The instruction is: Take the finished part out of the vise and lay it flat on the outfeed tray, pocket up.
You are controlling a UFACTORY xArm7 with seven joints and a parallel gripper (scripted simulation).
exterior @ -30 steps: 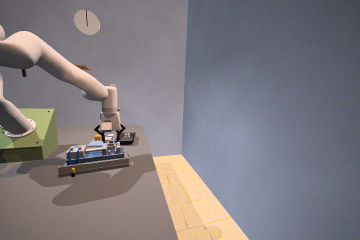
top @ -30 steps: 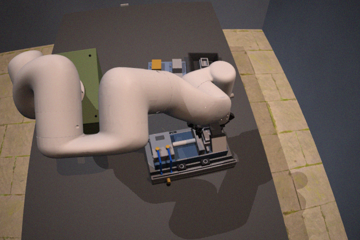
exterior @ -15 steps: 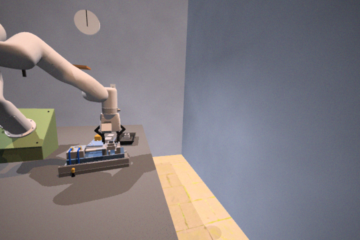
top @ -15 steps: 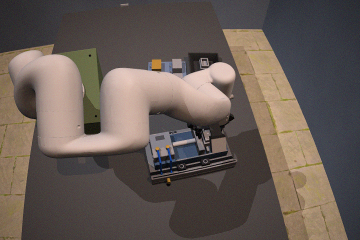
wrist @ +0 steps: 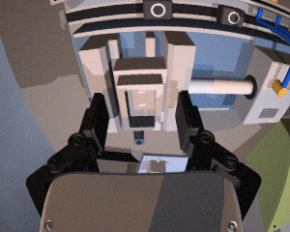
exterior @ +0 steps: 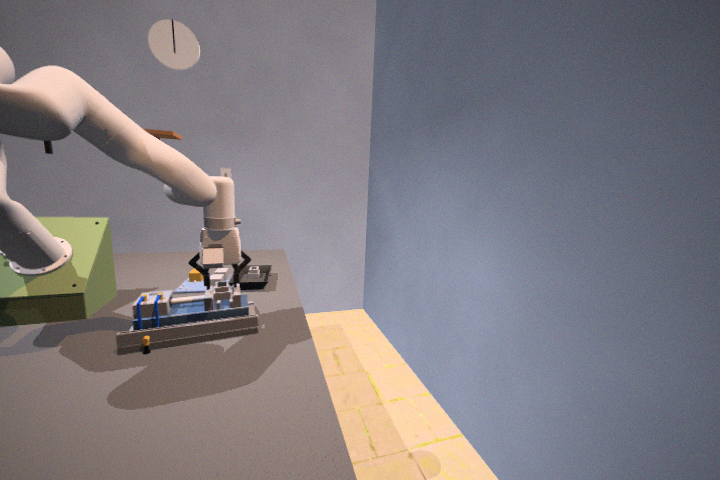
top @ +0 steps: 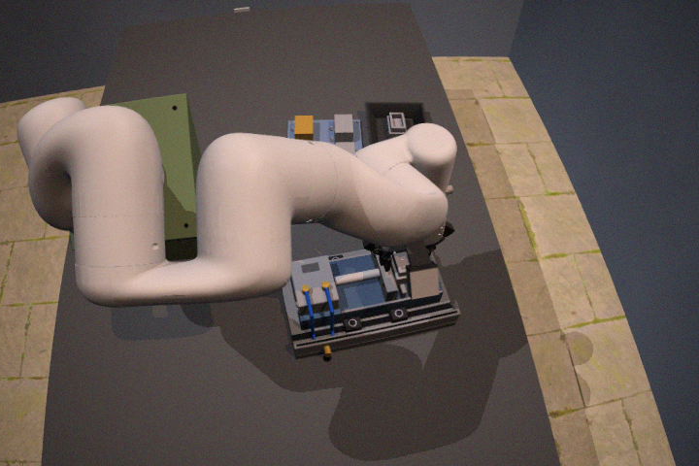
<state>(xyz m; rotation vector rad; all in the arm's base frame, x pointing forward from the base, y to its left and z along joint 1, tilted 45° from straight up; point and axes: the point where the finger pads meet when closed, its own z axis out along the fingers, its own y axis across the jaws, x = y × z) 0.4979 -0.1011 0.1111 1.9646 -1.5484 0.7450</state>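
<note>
The grey block is 310 mm to the left of my hand, 100 mm below it and 90 mm behind it. From my hand the other things lie so: orange block (400 mm to the left, 180 mm behind, 100 mm below); blue fixture plate (360 mm to the left, 130 mm behind, 120 mm below).
</note>
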